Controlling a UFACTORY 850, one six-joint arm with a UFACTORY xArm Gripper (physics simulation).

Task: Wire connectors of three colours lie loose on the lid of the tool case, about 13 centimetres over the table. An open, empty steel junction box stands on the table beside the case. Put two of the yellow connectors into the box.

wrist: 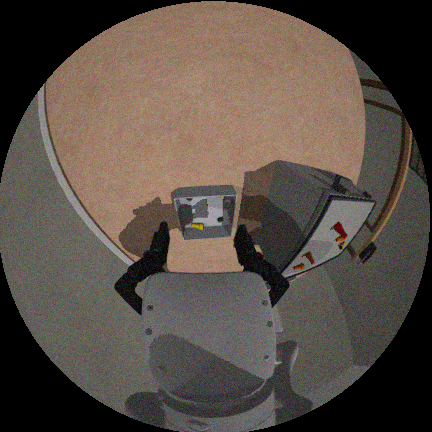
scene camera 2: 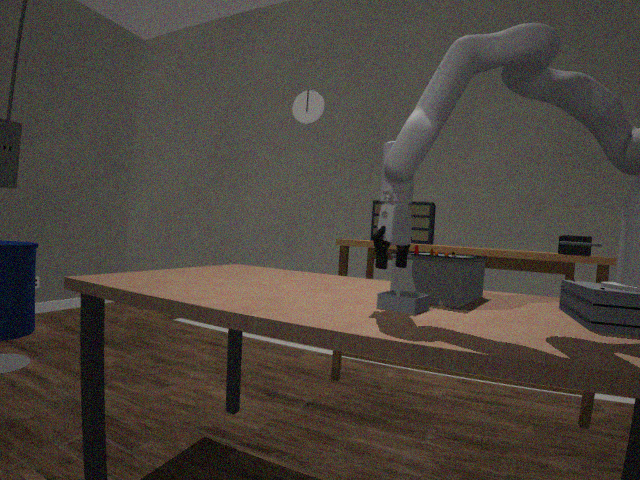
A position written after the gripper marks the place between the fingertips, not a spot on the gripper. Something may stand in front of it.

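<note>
Gripper point(wrist: 202, 230), visible. Tool case point(scene camera 2: 453, 281), point(wrist: 304, 202). Steel junction box point(wrist: 194, 204).
</note>
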